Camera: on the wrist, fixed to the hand. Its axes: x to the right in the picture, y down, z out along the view.
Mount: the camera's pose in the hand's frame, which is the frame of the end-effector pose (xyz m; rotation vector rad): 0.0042 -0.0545 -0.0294 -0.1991 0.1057 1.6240
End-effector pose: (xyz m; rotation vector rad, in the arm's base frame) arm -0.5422 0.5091 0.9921 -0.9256 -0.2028 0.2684
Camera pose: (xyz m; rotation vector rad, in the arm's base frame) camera -0.5221 0.4570 1.0191 -1.1207 0.6983 1.7041
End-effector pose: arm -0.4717 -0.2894 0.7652 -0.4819 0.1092 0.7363
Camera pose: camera -0.4301 -0.3350 0.7590 -0.5682 0.5630 2.3239
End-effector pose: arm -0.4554 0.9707 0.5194 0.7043 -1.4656 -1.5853
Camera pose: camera -0.4436 0.9501 0.4621 -0.5138 -1.1307 -0.3547
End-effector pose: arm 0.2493 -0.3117 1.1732 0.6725 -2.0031 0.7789
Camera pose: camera 0.3009 -0.3268 1.2043 -1.3089 -2.1815 1.3546
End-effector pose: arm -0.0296 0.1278 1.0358 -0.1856 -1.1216 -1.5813
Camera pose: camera -0.0637 0.0989 0.9928 -0.8672 -0.3783 -0.2021
